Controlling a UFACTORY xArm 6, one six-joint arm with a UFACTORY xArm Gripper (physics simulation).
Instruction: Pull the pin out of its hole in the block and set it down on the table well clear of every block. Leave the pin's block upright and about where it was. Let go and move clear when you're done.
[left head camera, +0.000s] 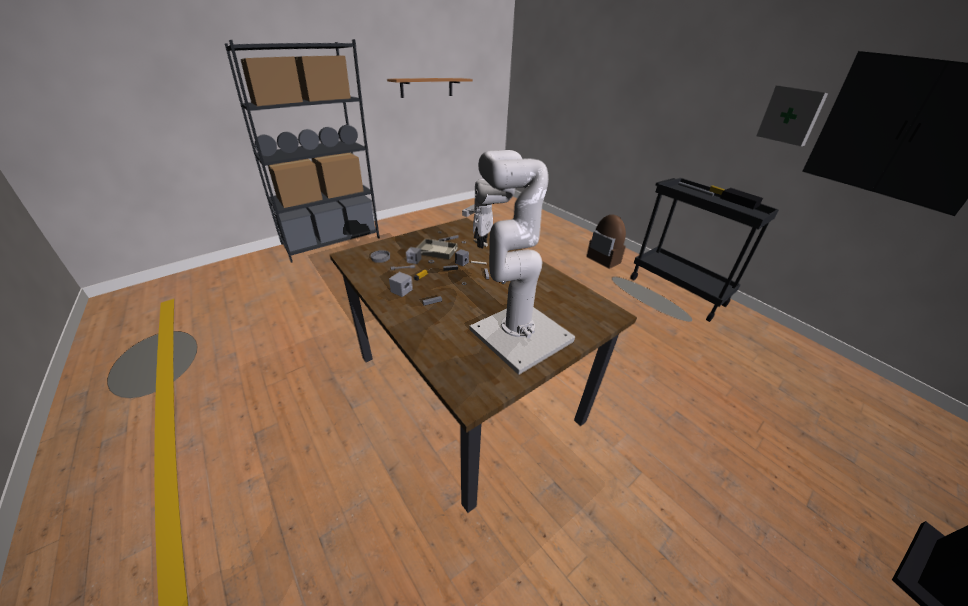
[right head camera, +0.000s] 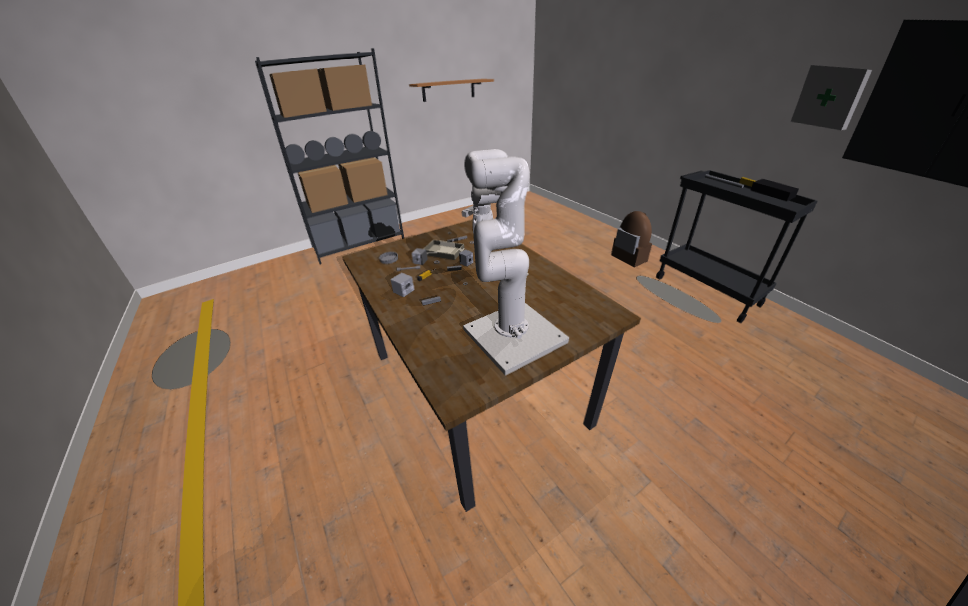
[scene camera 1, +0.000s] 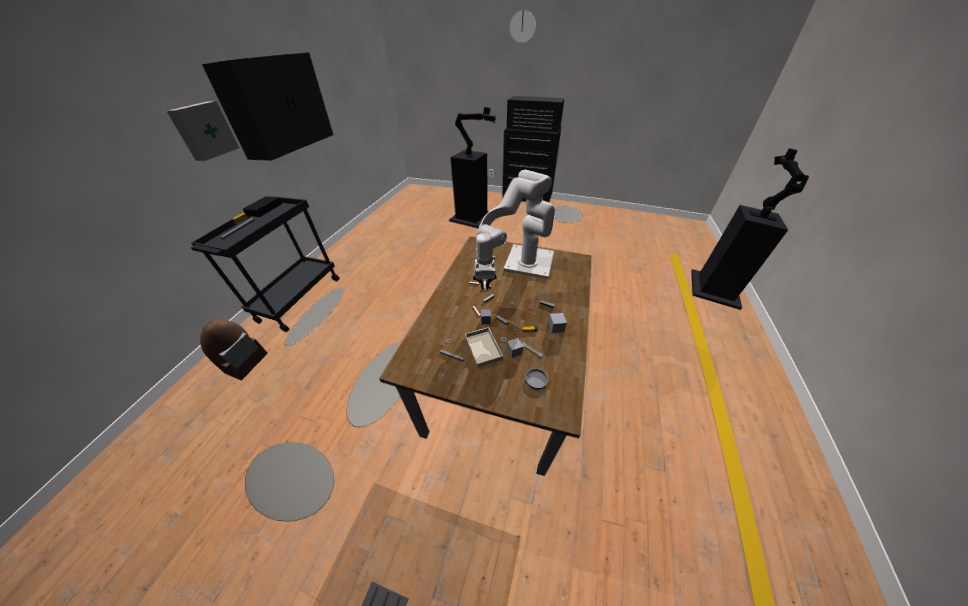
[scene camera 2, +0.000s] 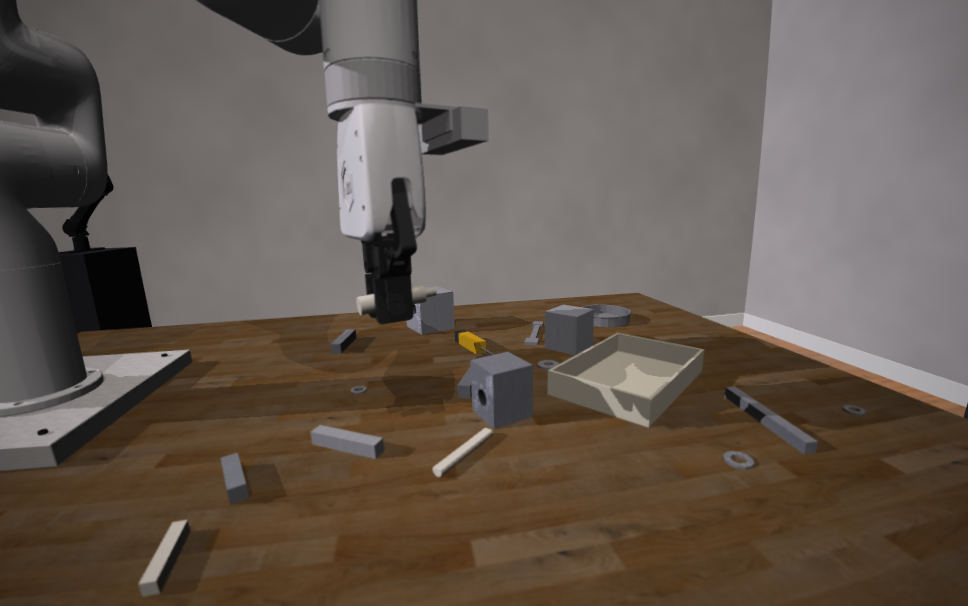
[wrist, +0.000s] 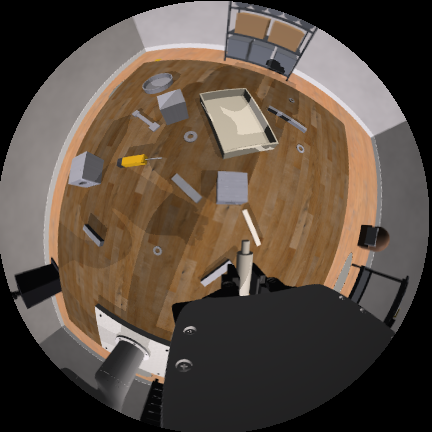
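Seen in the pictures: gripper, fingertip midpoint: (left head camera: 481, 246) (scene camera 1: 485, 288) (scene camera 2: 390, 318) (wrist: 239, 274); arm's base, link origin: (left head camera: 517, 326) (right head camera: 511, 326) (scene camera 1: 528, 261) (scene camera 2: 40, 393) (wrist: 131, 347).
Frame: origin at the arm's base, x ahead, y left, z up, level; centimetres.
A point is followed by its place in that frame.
My gripper (scene camera 2: 391, 303) {x 45.7, y -7.3, z 10.3 cm} (wrist: 239, 274) {x 45.7, y -7.3, z 10.3 cm} (scene camera 1: 485, 285) {x 45.7, y -7.3, z 10.3 cm} is shut on the cream stepped pin (scene camera 2: 365, 305) {x 44.1, y -9.1, z 12.0 cm} (wrist: 244, 265) {x 47.5, y -6.1, z 12.9 cm}. It holds the pin about level, well above the table (scene camera 2: 300, 514) {x 39.7, y -17.0, z -2.4 cm} (scene camera 1: 457, 300) {x 49.1, y -23.1, z -2.4 cm}, apart from every block. The pin's narrower end points away from the robot base. The pin's grey block (scene camera 2: 510, 389) {x 56.5, y -4.0, z 1.6 cm} (wrist: 232, 188) {x 55.3, y -1.9, z 3.7 cm} (scene camera 1: 485, 315) {x 57.4, y -1.1, z 3.6 cm} stands upright, and its open round hole shows in scene camera 2. Two other grey blocks stand upright: one (scene camera 2: 569, 329) {x 66.7, y 16.1, z 1.5 cm} (wrist: 172, 106) {x 65.5, y 17.2, z 3.1 cm} near the tray, one (scene camera 2: 435, 311) {x 45.3, y 29.4, z 1.5 cm} (wrist: 86, 170) {x 44.5, y 29.0, z 3.3 cm} (scene camera 1: 557, 323) {x 47.1, y 33.0, z 4.4 cm} farther to the side.
A cream tray (scene camera 2: 600, 400) {x 66.4, y -2.0, z -1.0 cm} (wrist: 215, 134) {x 64.9, y 6.5, z -0.4 cm} stands beyond the pin's block. A cream stick (scene camera 2: 462, 451) {x 51.8, y -10.0, z -1.6 cm} (wrist: 251, 227) {x 51.9, y -9.3, z -1.6 cm} lies near the block. Grey bars (scene camera 2: 347, 440) {x 40.9, y -8.7, z -1.0 cm} (scene camera 2: 234, 477) {x 33.2, y -14.4, z -0.9 cm}, another cream stick (scene camera 2: 165, 557) {x 32.9, y -22.3, z -1.3 cm}, washers (scene camera 2: 738, 459) {x 76.5, y -11.6, z -2.3 cm} and a yellow screwdriver (scene camera 2: 471, 341) {x 51.9, y 18.5, z -0.7 cm} (wrist: 133, 160) {x 51.8, y 19.6, z -0.6 cm} lie around.
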